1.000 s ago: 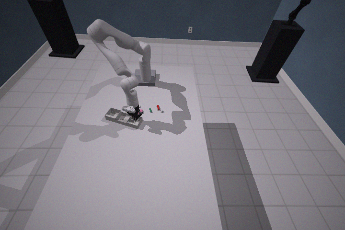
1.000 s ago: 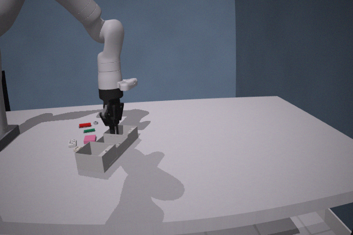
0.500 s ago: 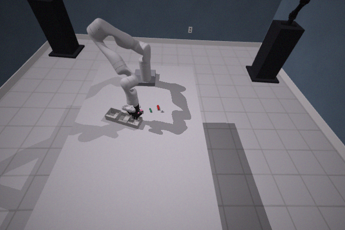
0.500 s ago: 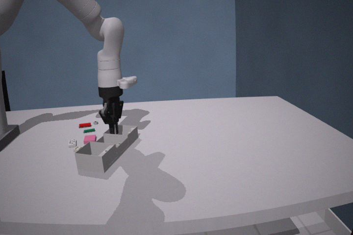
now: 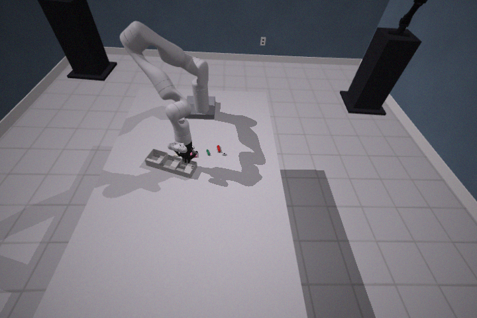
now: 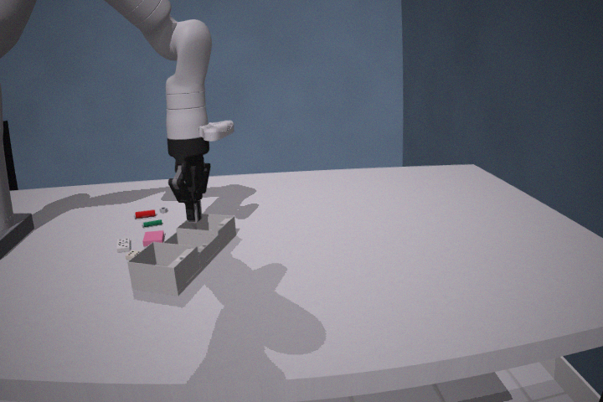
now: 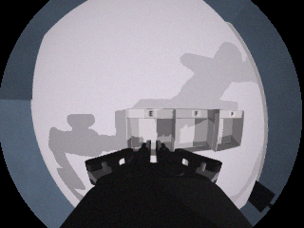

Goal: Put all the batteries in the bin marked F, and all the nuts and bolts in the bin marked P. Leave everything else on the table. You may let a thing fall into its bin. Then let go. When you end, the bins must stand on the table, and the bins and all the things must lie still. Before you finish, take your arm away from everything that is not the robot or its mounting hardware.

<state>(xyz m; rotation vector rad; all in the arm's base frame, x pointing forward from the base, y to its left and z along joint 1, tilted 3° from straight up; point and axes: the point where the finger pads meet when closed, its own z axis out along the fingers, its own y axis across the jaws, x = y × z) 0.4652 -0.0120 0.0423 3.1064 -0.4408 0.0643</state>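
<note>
Now: the grey nut 110 mm behind my hand, 190 mm to the left of it and 60 mm below it. From my hand the other things lie so: pink block (90 mm behind, 10 mm to the left, 60 mm below); then cream domino-like tile (90 mm behind, 70 mm to the right, 50 mm below); then grey three-part bin (80 mm to the right, 40 mm below).
</note>
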